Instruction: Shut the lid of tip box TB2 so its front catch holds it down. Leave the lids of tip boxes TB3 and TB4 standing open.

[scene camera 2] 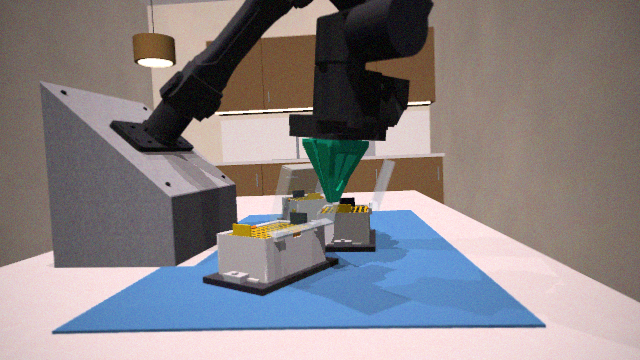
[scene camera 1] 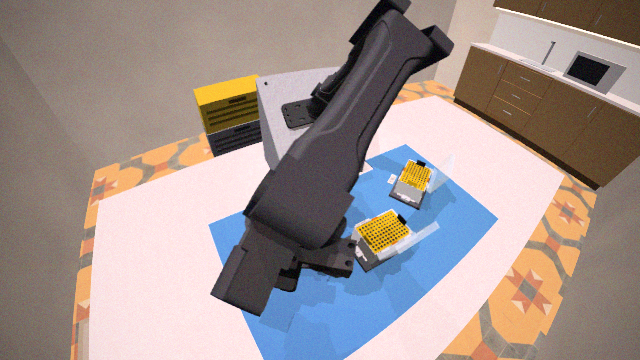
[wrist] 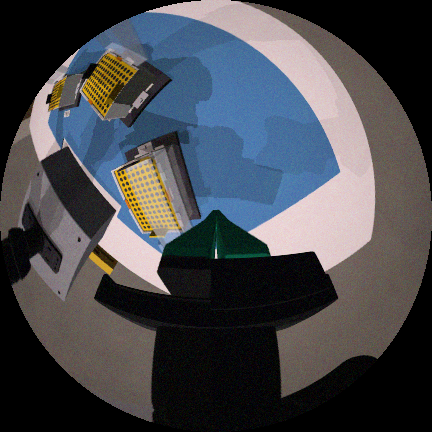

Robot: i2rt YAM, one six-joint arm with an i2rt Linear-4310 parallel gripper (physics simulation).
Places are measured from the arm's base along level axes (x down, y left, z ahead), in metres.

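Where they show: gripper, fingertip midpoint: [scene camera 2: 332, 202] [wrist: 215, 215]; arm's base, origin of the base link: [scene camera 2: 155, 139] [scene camera 1: 316, 109] [wrist: 38, 237].
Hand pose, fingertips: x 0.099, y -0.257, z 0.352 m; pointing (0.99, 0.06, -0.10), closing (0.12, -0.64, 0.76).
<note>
Each offset is from my fingertips to the top centre of the thing. "spot": to the spot under its first point. Level surfaces: height alone.
The nearest tip box [scene camera 2: 243, 256] [wrist: 147, 195], apparently TB2, is hidden behind the arm in scene camera 1. Its clear lid @[spot: dx +0.033, dy +0.015, dz -0.041 m] [scene camera 2: 301, 228] is hard to make out. In the wrist view its tips look pale, as if seen through clear plastic; the lid's angle and the catch's hold cannot be told. My green-fingered gripper [scene camera 2: 333, 198] [wrist: 215, 215] is shut and empty, low beside this box; contact cannot be told. The middle box @[dx +0.026, dy +0.253, dz -0.001 m] [scene camera 1: 382, 232] [scene camera 2: 352, 229] [wrist: 108, 82] and far box @[dx +0.026, dy +0.478, dz -0.106 m] [scene camera 1: 415, 176] [wrist: 72, 90] have clear lids standing open; their labels are unreadable.
The boxes stand on a blue mat @[dx +0.100 m] [scene camera 1: 325, 312] [scene camera 2: 425, 302] [wrist: 300, 150] on a pale table @[dx +0.103 m] [scene camera 1: 150, 250]. The middle box's raised lid @[dx -0.053, dy +0.251, dz +0.065 m] [scene camera 1: 420, 235] [scene camera 2: 384, 185] stands just beyond the fingers. The grey arm base [scene camera 2: 110, 200] [wrist: 75, 220] is at the left in scene camera 2.
</note>
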